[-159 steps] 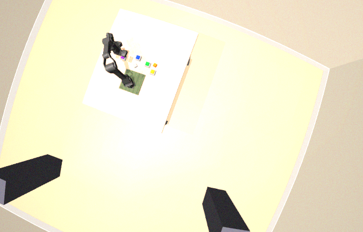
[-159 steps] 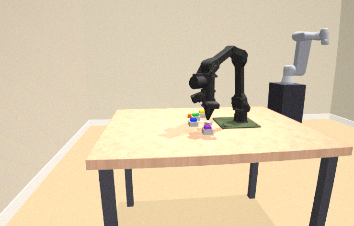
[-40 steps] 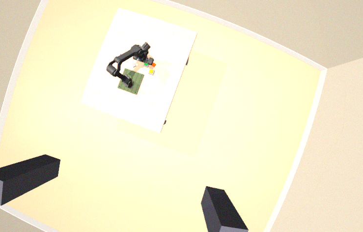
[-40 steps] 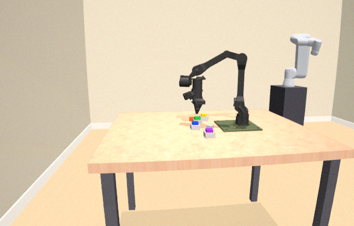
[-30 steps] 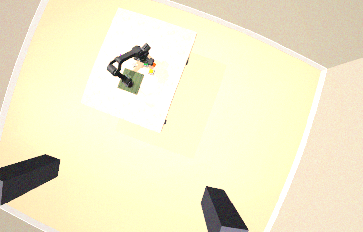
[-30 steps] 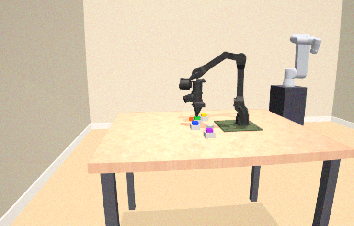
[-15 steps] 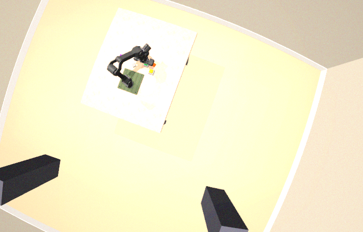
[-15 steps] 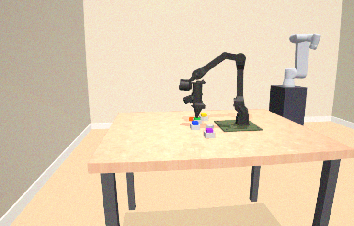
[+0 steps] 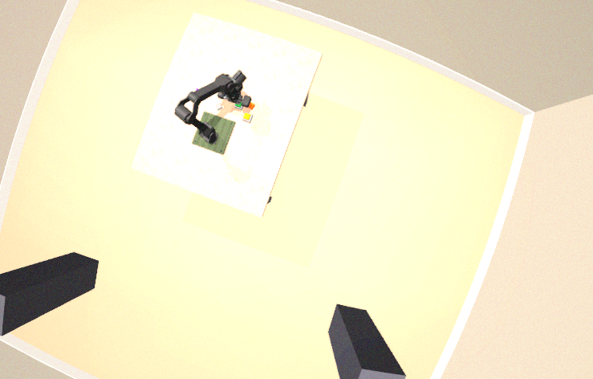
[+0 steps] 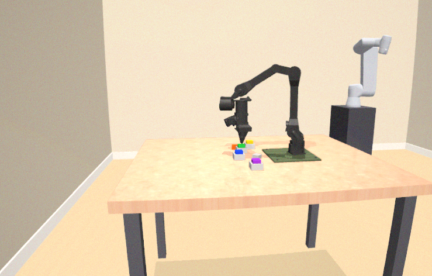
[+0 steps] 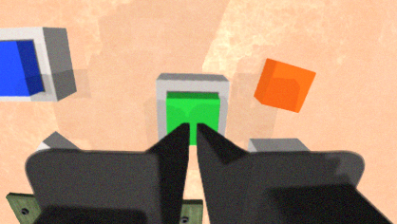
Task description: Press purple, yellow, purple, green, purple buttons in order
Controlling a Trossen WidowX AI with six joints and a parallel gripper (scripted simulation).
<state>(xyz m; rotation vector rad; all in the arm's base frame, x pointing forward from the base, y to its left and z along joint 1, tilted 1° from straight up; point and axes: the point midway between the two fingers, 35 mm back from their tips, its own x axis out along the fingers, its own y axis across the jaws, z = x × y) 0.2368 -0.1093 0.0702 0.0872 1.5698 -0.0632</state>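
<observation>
Now: gripper tip 1 cm above the green button. From my gripper tip the other things lie so: blue button (11 cm to the left, 4 cm ahead, 1 cm below); then orange block (7 cm to the right, 3 cm below, 1 cm ahead); then yellow button (7 cm to the right, 6 cm behind, 1 cm below).
</observation>
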